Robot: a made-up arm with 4 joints.
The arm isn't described. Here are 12 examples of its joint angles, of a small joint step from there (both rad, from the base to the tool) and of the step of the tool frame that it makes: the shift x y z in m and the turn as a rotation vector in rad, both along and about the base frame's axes.
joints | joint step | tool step
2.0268 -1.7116 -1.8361 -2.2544 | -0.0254 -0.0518 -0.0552 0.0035 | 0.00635 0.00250 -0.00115 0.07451 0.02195 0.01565
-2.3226 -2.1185 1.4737 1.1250 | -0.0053 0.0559 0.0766 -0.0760 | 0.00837 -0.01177 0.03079 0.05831 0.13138 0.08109
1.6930 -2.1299 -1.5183 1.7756 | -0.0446 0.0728 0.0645 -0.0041 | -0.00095 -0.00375 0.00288 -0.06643 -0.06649 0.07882
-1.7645 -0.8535 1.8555 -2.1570 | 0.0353 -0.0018 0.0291 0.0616 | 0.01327 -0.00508 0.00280 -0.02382 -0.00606 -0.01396
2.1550 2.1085 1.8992 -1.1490 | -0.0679 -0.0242 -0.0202 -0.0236 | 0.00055 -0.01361 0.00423 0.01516 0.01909 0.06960
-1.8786 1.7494 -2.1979 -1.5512 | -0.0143 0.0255 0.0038 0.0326 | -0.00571 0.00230 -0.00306 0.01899 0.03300 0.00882
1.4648 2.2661 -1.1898 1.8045 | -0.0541 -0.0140 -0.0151 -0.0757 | 0.00053 -0.01440 0.00162 0.04455 0.02009 0.09258
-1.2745 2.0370 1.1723 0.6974 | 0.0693 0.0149 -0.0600 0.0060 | 0.02052 -0.01568 0.00940 0.06041 -0.00500 -0.09938
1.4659 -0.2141 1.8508 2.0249 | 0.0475 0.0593 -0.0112 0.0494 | -0.02881 0.00953 -0.01688 0.01588 -0.05818 0.01210
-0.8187 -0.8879 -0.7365 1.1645 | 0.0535 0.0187 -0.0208 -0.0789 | 0.01083 -0.00141 0.00665 0.04498 -0.01812 -0.09057
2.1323 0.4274 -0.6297 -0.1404 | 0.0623 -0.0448 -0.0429 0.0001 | 0.01013 0.01029 0.00208 0.01096 0.04662 -0.02276
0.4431 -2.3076 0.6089 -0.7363 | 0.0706 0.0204 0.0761 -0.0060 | 0.01036 -0.01656 0.01334 -0.01015 -0.06385 -0.01603
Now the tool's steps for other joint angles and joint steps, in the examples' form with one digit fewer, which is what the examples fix.
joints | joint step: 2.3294 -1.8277 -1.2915 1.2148 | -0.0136 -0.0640 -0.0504 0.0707
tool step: 0.0057 0.0138 -0.0068 0.1285 -0.0326 -0.0209
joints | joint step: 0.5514 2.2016 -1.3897 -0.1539 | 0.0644 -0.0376 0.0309 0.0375
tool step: -0.0135 -0.0005 0.0113 -0.0344 0.0162 -0.0682
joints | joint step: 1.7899 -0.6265 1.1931 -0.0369 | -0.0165 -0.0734 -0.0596 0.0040
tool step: 0.0334 -0.0108 -0.0063 0.0537 0.0636 0.0666
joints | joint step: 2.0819 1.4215 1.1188 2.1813 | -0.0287 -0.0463 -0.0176 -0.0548
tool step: 0.0011 -0.0103 0.0139 0.0543 0.0232 0.0223
